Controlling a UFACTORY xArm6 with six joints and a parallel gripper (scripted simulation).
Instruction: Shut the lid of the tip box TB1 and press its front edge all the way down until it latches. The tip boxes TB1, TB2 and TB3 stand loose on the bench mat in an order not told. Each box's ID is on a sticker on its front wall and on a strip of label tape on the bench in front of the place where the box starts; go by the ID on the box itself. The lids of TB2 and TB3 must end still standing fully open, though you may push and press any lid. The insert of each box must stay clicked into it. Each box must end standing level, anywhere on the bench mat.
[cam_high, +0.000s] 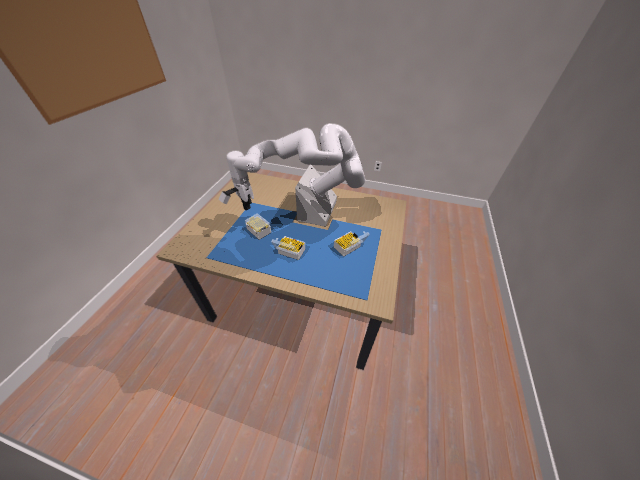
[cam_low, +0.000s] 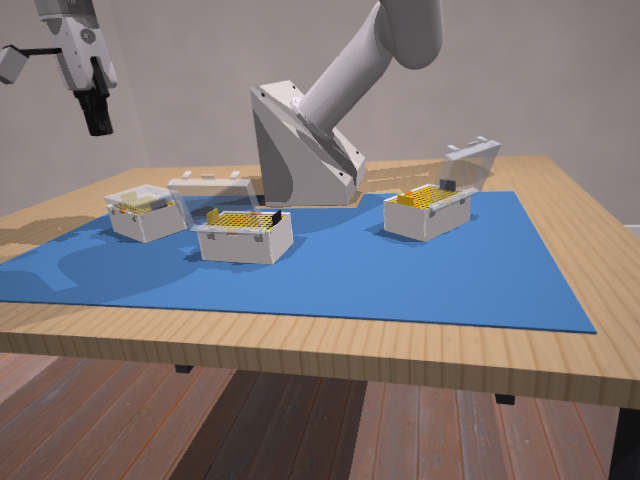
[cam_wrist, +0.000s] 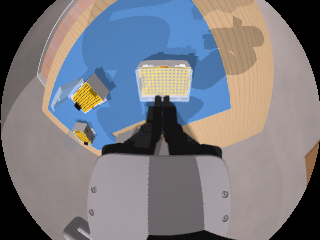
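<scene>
Right now the TB1 label tape strip is 20 cm below my hand, 9 cm behind it and 4 cm to the left of it.
</scene>
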